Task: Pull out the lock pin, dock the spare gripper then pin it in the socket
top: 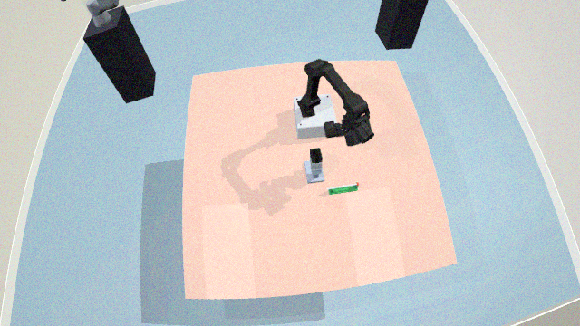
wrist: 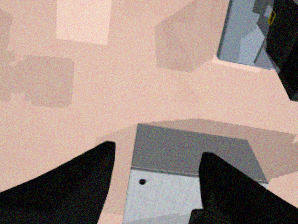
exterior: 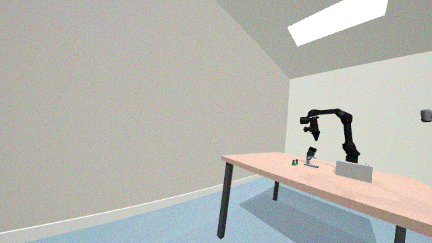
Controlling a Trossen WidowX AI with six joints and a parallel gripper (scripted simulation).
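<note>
Right now my gripper tip is 22 cm above the green cradle, 15 cm short of it and 1 cm to the left of it. From my gripper tip the other things lie so: spare gripper (13 cm to the right, 12 cm below, 4 cm ahead); then mount socket (19 cm below, 12 cm to the right, 4 cm ahead).
</note>
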